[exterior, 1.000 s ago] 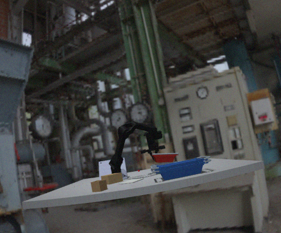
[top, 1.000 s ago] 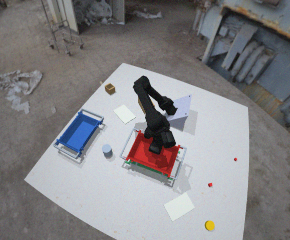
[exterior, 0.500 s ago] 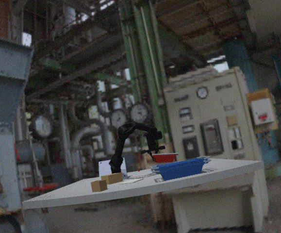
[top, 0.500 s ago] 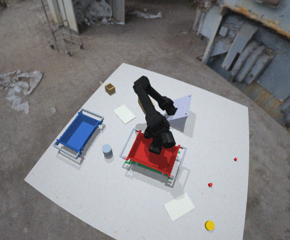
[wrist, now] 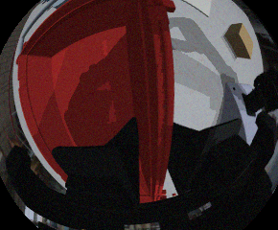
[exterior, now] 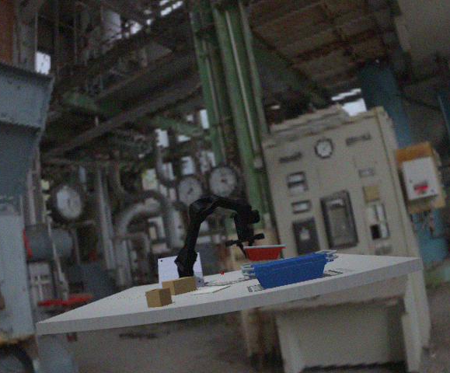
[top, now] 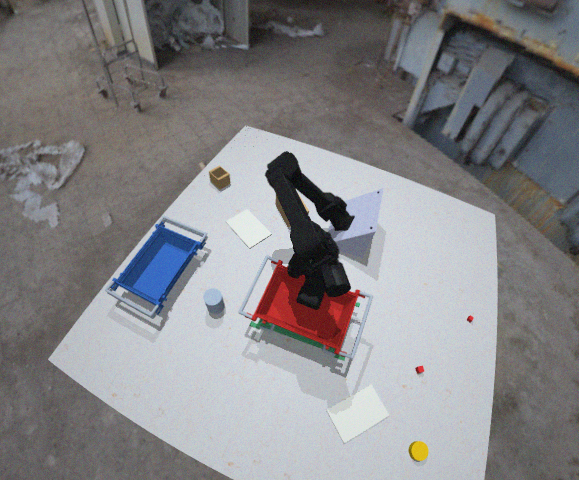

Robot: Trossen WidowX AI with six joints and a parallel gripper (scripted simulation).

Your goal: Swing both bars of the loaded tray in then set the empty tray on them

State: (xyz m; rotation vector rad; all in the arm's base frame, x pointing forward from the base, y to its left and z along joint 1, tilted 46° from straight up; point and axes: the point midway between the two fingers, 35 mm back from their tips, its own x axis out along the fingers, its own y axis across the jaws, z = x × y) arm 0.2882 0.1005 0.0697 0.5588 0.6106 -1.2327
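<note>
Right now the red tray is 7 cm ahead of my gripper tip, 1 cm to the left of it and 2 cm above it. From my gripper tip the other things lie so: grey cylinder: 16 cm ahead, 25 cm to the right, 6 cm below; yellow disc: 26 cm ahead, 47 cm to the left, 8 cm below.
</note>
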